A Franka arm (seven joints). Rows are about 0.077 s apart.
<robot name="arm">
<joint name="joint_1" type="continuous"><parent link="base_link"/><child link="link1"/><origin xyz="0 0 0.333" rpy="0 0 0"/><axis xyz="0 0 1"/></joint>
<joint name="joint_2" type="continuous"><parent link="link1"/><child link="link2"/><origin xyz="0 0 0" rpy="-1.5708 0 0"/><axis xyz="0 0 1"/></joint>
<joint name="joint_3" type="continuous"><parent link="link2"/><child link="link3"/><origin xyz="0 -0.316 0" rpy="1.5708 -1.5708 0"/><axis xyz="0 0 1"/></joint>
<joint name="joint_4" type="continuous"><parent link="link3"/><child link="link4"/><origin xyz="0 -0.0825 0" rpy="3.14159 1.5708 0"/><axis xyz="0 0 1"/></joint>
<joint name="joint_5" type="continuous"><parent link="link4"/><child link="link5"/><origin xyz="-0.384 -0.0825 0" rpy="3.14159 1.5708 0"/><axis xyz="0 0 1"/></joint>
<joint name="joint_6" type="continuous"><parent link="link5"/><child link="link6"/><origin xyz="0 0 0" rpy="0 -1.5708 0"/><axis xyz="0 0 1"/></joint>
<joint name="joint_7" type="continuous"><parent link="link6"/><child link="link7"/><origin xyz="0 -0.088 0" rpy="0 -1.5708 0"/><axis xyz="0 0 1"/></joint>
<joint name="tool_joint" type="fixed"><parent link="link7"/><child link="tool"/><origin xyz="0 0 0.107" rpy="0 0 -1.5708"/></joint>
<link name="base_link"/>
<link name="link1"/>
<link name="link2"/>
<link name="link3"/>
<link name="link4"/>
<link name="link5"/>
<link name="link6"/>
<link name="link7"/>
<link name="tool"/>
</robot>
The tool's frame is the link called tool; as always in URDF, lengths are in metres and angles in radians. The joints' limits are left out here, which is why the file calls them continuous.
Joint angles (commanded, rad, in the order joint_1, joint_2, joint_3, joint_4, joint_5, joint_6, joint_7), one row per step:
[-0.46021, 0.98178, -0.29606, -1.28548, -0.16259, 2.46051, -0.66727]
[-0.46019, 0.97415, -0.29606, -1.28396, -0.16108, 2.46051, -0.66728]
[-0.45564, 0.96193, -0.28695, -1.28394, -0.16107, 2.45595, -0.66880]
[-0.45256, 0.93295, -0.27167, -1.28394, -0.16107, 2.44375, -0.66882]
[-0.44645, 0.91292, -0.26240, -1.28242, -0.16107, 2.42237, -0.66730]
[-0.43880, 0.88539, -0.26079, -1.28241, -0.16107, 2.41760, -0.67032]
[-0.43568, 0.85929, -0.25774, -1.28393, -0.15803, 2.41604, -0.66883]
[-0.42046, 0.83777, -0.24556, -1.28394, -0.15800, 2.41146, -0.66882]
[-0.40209, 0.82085, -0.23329, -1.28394, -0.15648, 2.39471, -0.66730]
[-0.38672, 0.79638, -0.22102, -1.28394, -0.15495, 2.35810, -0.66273]
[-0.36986, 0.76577, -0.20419, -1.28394, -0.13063, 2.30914, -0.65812]
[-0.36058, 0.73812, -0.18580, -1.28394, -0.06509, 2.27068, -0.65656]
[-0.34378, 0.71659, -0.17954, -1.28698, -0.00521, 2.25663, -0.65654]
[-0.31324, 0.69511, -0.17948, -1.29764, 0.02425, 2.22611, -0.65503]
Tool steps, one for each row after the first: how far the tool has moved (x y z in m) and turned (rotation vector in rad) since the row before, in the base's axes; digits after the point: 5 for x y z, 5 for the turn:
[0.00139, -0.00056, 0.00640, -0.00343, -0.00890, -0.00051]
[0.00611, 0.00609, 0.00753, 0.00345, -0.01000, 0.00948]
[0.00830, 0.00726, 0.01872, 0.00410, -0.02153, 0.00779]
[0.00606, 0.00715, 0.01258, 0.00705, -0.00553, 0.00345]
[0.00577, 0.00450, 0.02023, -0.00857, -0.02032, 0.00986]
[0.00353, 0.00267, 0.01864, -0.00534, -0.02444, 0.00131]
[0.01118, 0.01480, 0.01463, 0.00153, -0.01959, 0.02180]
[0.01077, 0.01741, 0.00989, 0.01025, -0.00649, 0.01939]
[0.00745, 0.01583, 0.01356, 0.01635, 0.00261, 0.00812]
[0.00779, 0.01986, 0.01646, 0.03897, -0.00459, 0.00006]
[0.00590, 0.01706, 0.01509, 0.06842, -0.02919, -0.01576]
[0.00641, 0.01634, 0.01261, 0.05078, -0.03484, -0.00604]
[0.00602, 0.02286, 0.00749, 0.03527, 0.00254, 0.01271]

